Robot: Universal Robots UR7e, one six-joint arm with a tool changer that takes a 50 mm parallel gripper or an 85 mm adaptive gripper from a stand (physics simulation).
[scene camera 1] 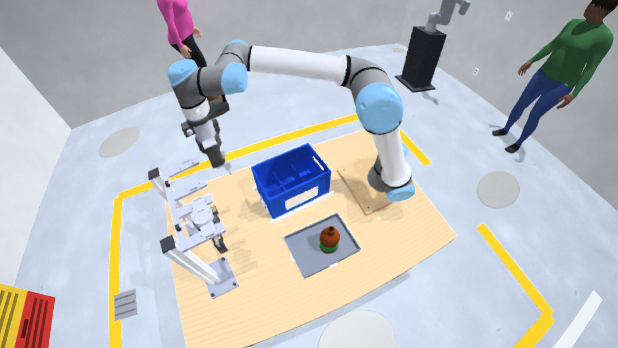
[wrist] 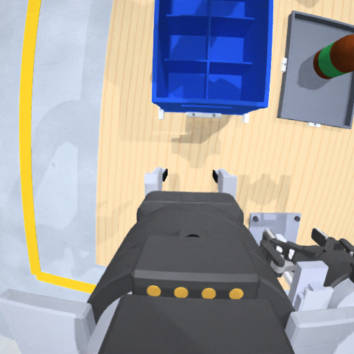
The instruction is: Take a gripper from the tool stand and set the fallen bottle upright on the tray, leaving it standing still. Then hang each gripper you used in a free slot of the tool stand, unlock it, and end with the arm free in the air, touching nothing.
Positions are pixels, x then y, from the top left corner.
Labels:
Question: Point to a tool stand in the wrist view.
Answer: At 307,274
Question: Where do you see a gripper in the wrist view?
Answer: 187,244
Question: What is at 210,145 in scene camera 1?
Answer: A gripper.

